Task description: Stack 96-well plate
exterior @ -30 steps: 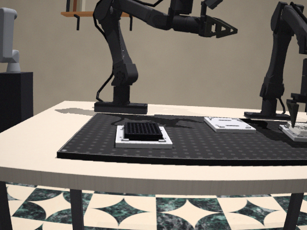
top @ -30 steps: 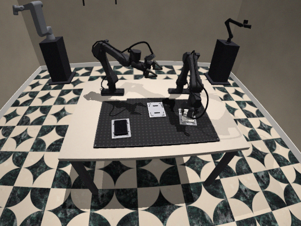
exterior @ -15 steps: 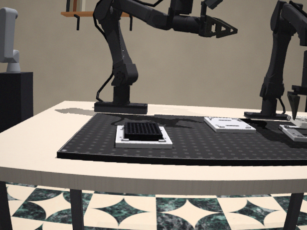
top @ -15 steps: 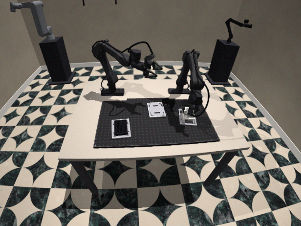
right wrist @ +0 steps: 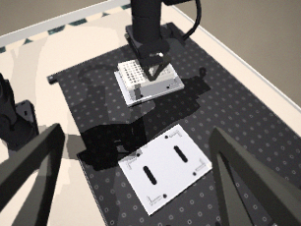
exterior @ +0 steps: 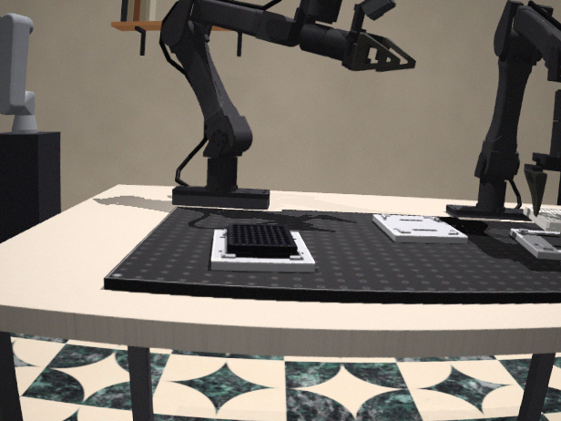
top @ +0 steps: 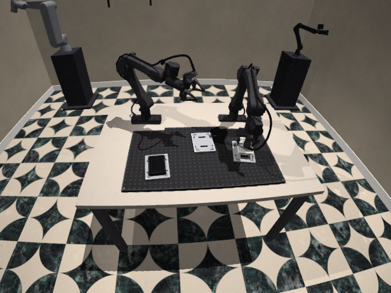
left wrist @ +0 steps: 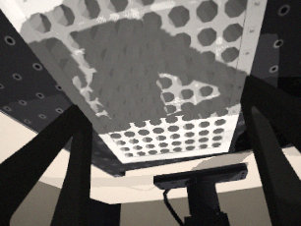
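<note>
Now: the white 96-well plate 15 cm ahead of my right hand, 25 cm to the left of it and 24 cm below it. Round my right hand: black 96-well plate (24 cm ahead, 23 cm to the right, 27 cm below).
</note>
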